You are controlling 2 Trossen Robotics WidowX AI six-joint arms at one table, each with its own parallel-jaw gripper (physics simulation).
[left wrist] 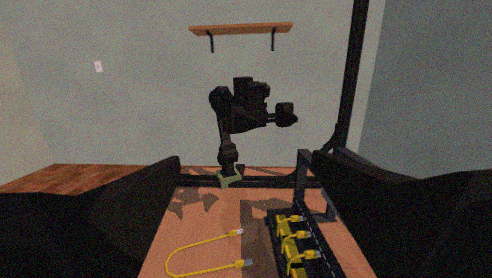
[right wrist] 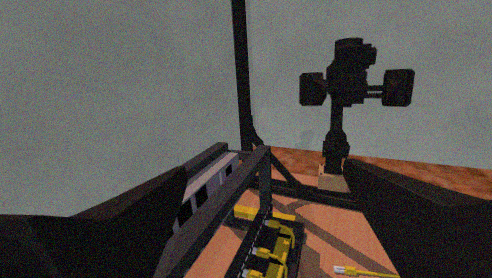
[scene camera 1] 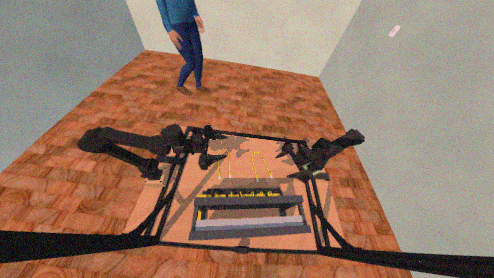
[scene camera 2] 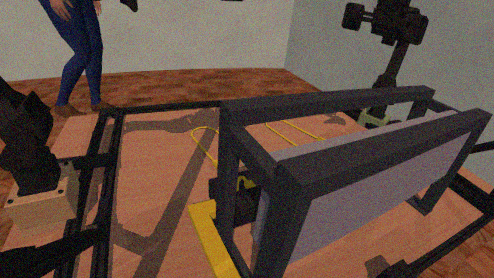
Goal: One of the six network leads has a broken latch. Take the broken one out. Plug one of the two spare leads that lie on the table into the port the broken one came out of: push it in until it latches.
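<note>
A row of yellow network leads is plugged along the black strip by the dark rack; which latch is broken cannot be told. One spare yellow lead lies looped on the table; the other spare lead lies to its right in scene camera 1. My left gripper is open and empty, above the table. My right gripper is open and empty, above the right side.
A grey panel is mounted in the rack's near side in scene camera 1. A yellow block is at the rack's end. Black frame rails border the table. A person stands behind; a wooden shelf is on the wall.
</note>
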